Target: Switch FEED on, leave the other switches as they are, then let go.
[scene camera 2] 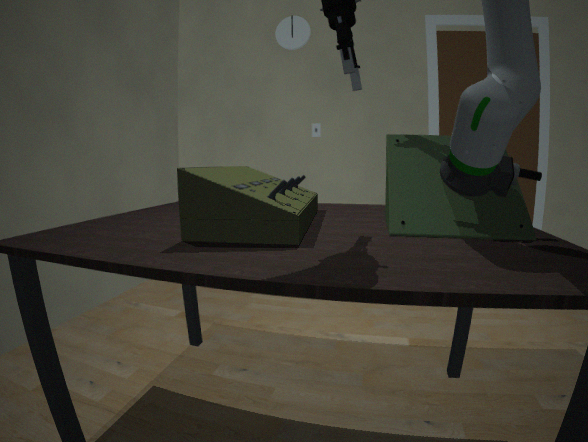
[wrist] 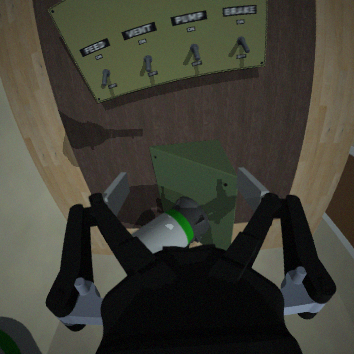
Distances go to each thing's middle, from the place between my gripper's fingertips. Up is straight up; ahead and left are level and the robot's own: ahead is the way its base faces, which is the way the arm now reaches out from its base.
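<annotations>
With the sloped yellow-green switch box (scene camera 2: 233, 204) as my reference, my hand is 310 mm above it, 250 mm short of it and 60 mm to the right of it.
</annotations>
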